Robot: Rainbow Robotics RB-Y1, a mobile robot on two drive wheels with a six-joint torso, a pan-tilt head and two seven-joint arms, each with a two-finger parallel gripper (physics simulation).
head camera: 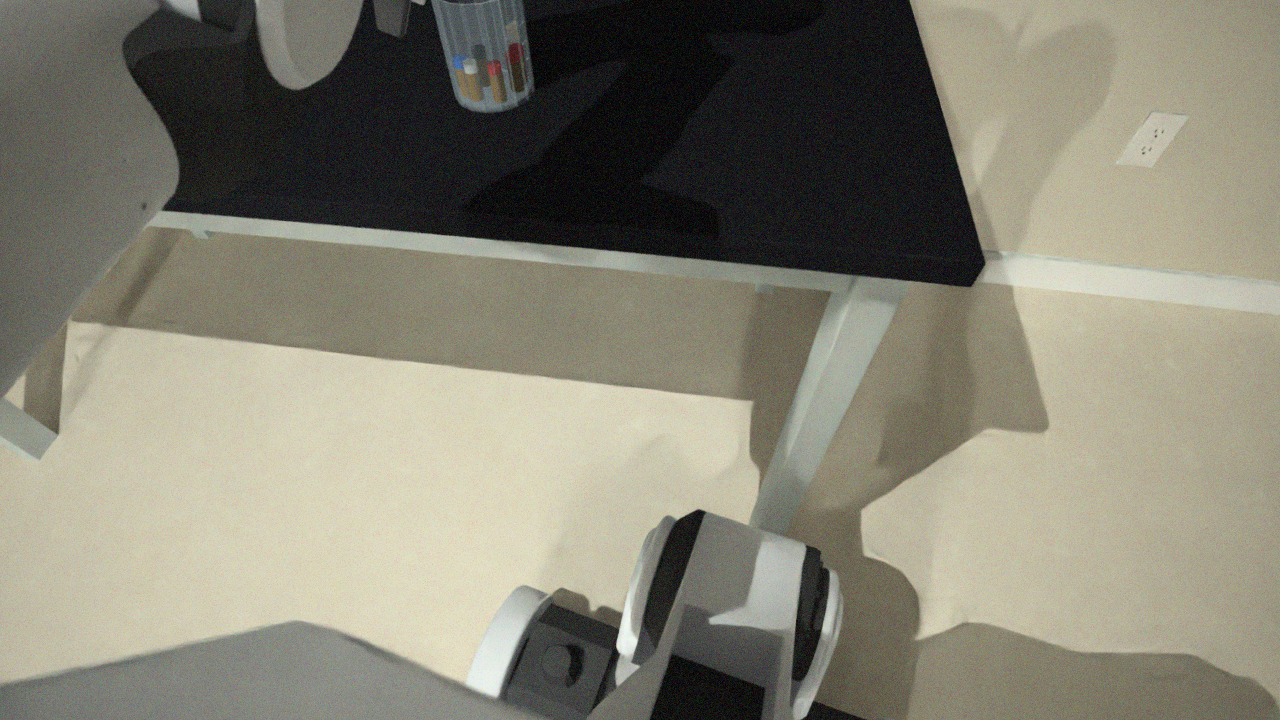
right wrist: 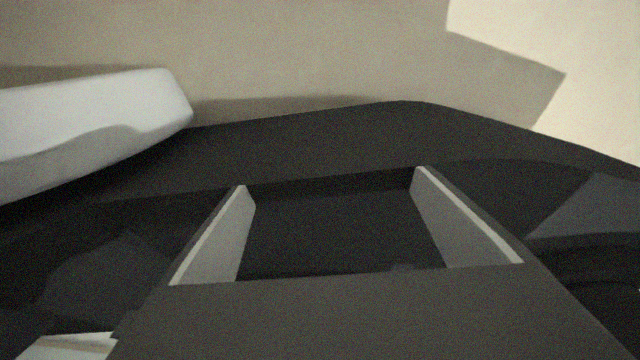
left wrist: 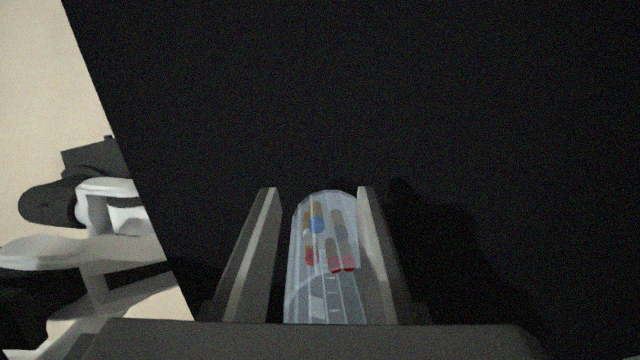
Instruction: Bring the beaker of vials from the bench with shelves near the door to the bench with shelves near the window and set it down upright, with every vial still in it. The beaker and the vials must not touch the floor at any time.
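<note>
The clear beaker (head camera: 483, 44) (left wrist: 300, 285) stands upright on the black bench top (head camera: 358, 161) (left wrist: 320, 90); its rim is cut off at the head view's top edge. Several vials (head camera: 496, 82) (left wrist: 341, 263) with red, blue and white caps are inside it. My left gripper (left wrist: 317, 199) is partly open, with the beaker between its fingers. In the left wrist view a dark gap shows at the left finger, and the right finger overlaps the beaker's edge; contact there cannot be told. My right gripper (right wrist: 328, 187) is open and empty, away from the beaker.
The bench's front edge and a pale slanted leg (head camera: 827, 394) show in the head view, with a wall and outlet (head camera: 1152, 139) at the right. A dark surface and a white rounded part (right wrist: 90, 120) lie beyond the right fingers.
</note>
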